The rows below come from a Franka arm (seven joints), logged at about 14 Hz.
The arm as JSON. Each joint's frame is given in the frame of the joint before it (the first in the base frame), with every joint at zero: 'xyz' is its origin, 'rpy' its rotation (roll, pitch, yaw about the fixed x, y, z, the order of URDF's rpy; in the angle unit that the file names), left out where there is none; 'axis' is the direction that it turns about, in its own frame. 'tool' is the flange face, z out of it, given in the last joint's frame.
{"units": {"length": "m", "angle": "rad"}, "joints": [
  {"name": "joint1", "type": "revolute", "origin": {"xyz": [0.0, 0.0, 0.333]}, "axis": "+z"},
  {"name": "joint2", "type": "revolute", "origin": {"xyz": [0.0, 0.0, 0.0], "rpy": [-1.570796, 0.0, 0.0]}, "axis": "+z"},
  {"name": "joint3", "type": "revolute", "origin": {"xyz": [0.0, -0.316, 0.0], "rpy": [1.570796, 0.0, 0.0]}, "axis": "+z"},
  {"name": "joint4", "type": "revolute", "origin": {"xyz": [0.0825, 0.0, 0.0], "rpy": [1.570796, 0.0, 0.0]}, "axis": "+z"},
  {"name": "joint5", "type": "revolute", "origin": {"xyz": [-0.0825, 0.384, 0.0], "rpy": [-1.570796, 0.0, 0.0]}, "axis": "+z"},
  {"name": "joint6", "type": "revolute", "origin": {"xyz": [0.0, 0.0, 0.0], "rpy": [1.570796, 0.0, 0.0]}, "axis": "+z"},
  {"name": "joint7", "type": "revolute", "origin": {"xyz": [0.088, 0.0, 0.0], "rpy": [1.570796, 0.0, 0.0]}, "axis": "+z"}
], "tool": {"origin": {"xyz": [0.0, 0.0, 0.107]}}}
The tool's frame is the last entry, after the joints.
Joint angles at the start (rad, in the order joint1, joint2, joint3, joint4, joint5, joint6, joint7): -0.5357 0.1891 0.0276 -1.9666 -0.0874 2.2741 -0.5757
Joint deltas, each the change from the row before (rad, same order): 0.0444 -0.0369 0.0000 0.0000 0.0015 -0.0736 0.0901; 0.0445 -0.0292 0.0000 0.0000 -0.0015 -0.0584 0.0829; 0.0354 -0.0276 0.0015 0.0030 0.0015 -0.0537 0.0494; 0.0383 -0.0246 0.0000 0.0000 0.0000 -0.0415 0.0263; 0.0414 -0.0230 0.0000 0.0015 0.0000 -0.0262 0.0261; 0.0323 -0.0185 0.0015 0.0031 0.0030 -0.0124 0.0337; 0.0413 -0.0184 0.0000 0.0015 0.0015 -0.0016 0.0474; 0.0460 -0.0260 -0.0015 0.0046 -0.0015 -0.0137 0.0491; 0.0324 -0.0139 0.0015 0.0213 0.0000 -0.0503 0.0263; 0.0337 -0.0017 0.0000 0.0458 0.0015 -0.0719 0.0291; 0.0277 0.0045 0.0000 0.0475 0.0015 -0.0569 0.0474; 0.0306 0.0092 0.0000 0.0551 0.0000 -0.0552 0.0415; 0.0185 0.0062 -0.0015 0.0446 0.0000 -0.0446 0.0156; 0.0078 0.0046 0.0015 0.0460 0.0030 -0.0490 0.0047
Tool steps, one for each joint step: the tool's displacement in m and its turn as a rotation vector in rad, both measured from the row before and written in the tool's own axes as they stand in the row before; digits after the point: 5 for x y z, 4 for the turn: 0.00808 -0.02473 -0.01762 0.0194 -0.0279 0.0492; 0.00614 -0.02505 -0.01409 0.0108 -0.0239 0.0397; 0.00250 -0.02101 -0.01444 0.0083 -0.0188 0.0156; 0.00181 -0.02179 -0.01222 0.0038 -0.0137 -0.0101; 0.00323 -0.02279 -0.01331 -0.0015 0.0009 -0.0133; 0.00325 -0.01833 -0.01232 -0.0014 0.0117 0.0029; 0.00443 -0.02225 -0.01272 -0.0039 0.0210 0.0083; 0.00191 -0.02385 -0.01751 -0.0050 0.0195 0.0064; 0.00015 -0.01765 -0.01493 0.0020 -0.0124 -0.0048; 0.00219 -0.01664 -0.01790 0.0038 -0.0216 -0.0003; 0.00293 -0.01344 -0.01643 0.0020 -0.0117 0.0235; 0.00335 -0.01494 -0.01777 -0.0003 -0.0071 0.0146; 0.00103 -0.00790 -0.01474 -0.0004 -0.0050 0.0017; -0.00067 -0.00386 -0.01553 0.0026 -0.0070 -0.0010
